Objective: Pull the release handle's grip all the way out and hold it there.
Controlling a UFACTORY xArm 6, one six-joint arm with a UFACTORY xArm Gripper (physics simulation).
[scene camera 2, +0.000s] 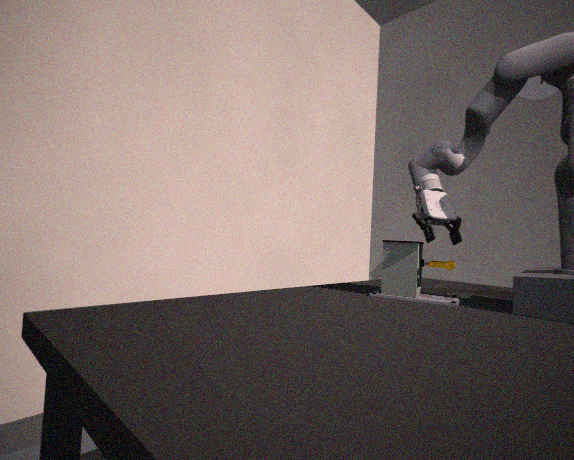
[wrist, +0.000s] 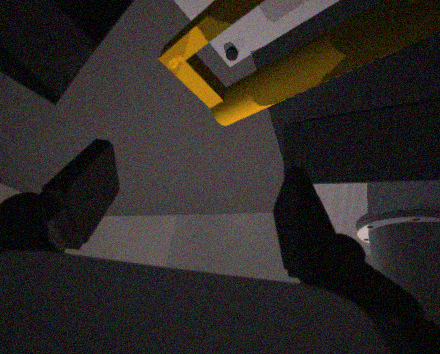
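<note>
The release handle's yellow grip (scene camera 2: 442,265) (wrist: 290,75) sticks out level from the right face of an upright grey-green box (scene camera 2: 401,270), on a short dark stem. In the wrist view it shows as a yellow frame with an opening, at the top and upper right. My gripper (scene camera 2: 443,241) (wrist: 199,177) is open and empty, its two dark fingers wide apart. In the scene view it hangs a little above the grip, tilted, pointing downward. It appears apart from the grip and the box.
The box stands on a light base plate (scene camera 2: 440,300) (wrist: 255,30), with a dark bolt head (wrist: 231,52) on it, on the dark table (scene camera 2: 300,370). The robot's pedestal (scene camera 2: 542,297) is to the right. A pale wall (scene camera 2: 200,150) rises behind the table.
</note>
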